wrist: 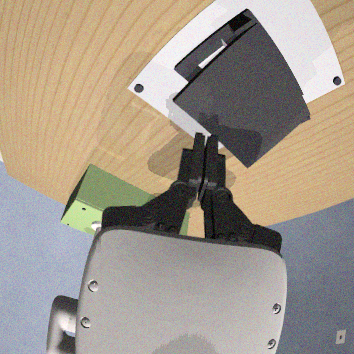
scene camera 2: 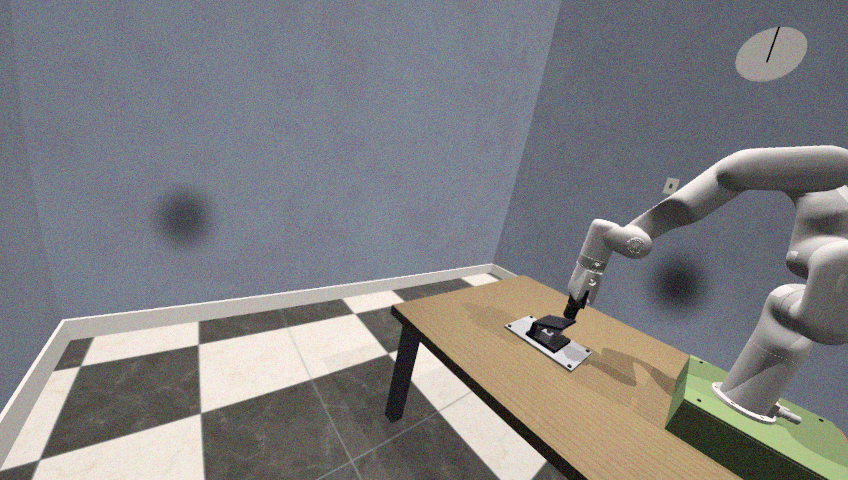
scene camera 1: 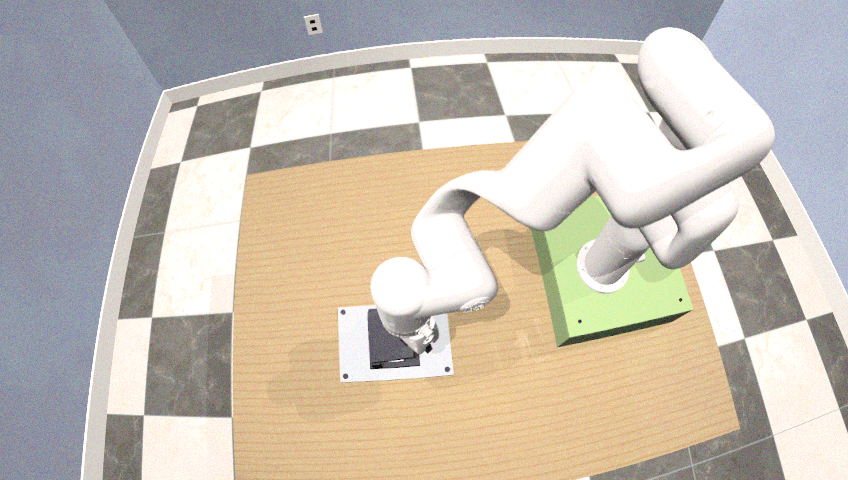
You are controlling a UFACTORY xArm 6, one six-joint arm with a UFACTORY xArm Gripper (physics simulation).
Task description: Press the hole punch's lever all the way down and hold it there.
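Where they show: gripper, between the fingertips: [wrist: 203, 146] [scene camera 2: 568, 317]; arm's base, origin of its link: [scene camera 2: 740, 403] [scene camera 1: 602, 266].
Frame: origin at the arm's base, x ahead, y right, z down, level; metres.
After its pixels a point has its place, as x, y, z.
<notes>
The black hole punch [scene camera 1: 410, 362] @[0.447, -0.081, 0.075] [scene camera 2: 554, 342] @[0.446, -0.047, 0.076] sits on a white plate [scene camera 1: 352, 347] @[0.563, -0.022, 0.088] [scene camera 2: 577, 356] @[0.372, -0.032, 0.087] [wrist: 307, 42] @[0.561, -0.005, 0.088]. Its broad dark lever [scene camera 1: 383, 344] @[0.490, -0.043, 0.023] [scene camera 2: 556, 322] @[0.465, -0.037, 0.015] [wrist: 250, 85] @[0.483, -0.041, 0.021] is tilted up, with an open gap between it and the base in scene camera 2. My gripper [scene camera 1: 428, 349] [scene camera 2: 569, 315] @[0.436, -0.052, -0.025] [wrist: 203, 146] @[0.436, -0.052, -0.025] is shut and empty, pointing down. In the wrist view its fingertips show just off the lever's edge on the arm-base side, and in scene camera 1 just right of the lever. Contact with the lever cannot be told. The arm hides part of the lever in scene camera 1.
The wooden table [scene camera 1: 297, 237] @[0.660, 0.279, 0.096] [scene camera 2: 476, 344] @[0.604, -0.263, 0.095] carries the white plate, which has dark screws at its corners. The green base block [scene camera 1: 624, 315] @[-0.008, -0.119, -0.002] [scene camera 2: 684, 404] @[0.122, -0.127, 0.012] [wrist: 117, 192] @[0.119, -0.039, 0.059] under the arm stands on the table to the right. The arm reaches over the table from there.
</notes>
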